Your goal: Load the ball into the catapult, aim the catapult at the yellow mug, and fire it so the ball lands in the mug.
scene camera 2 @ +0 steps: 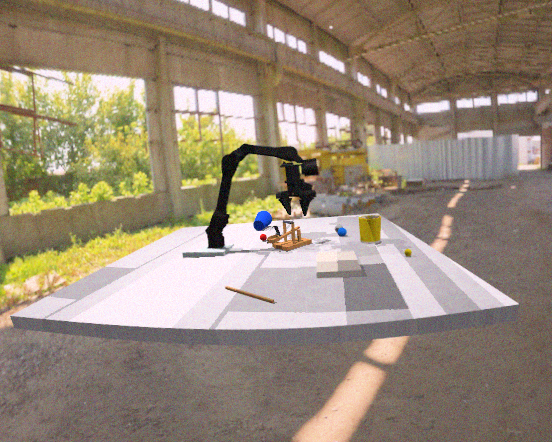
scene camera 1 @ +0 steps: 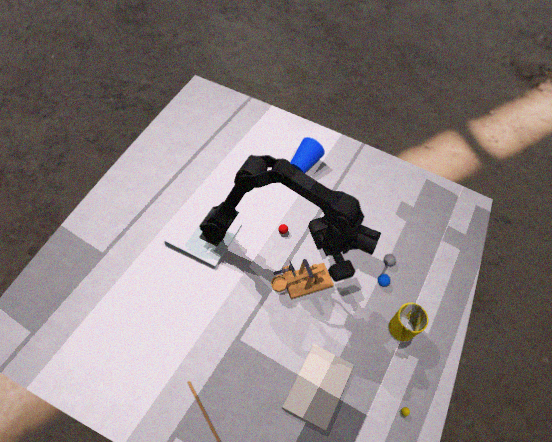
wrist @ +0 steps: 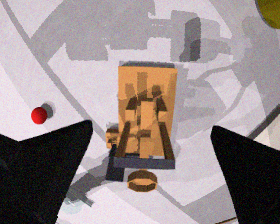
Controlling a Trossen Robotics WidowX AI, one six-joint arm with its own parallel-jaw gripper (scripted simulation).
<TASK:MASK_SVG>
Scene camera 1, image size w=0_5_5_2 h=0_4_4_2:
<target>my gripper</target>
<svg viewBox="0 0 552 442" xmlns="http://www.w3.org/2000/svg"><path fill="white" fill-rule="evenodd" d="M311 220L308 227L317 249L320 250L322 248L325 255L333 256L336 262L328 270L330 277L335 282L353 277L355 270L350 260L345 261L341 252L346 254L349 250L357 250L357 248L350 246L352 242L348 237L344 243L333 243L326 235L328 225L322 222L323 217Z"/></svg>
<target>wooden catapult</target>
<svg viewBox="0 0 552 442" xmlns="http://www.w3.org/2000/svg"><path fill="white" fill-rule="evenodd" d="M334 284L324 263L314 264L310 267L307 259L302 260L300 270L296 271L289 260L289 266L274 272L274 275L284 274L273 277L271 281L272 289L276 292L283 292L287 288L291 300L332 288Z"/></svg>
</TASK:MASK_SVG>
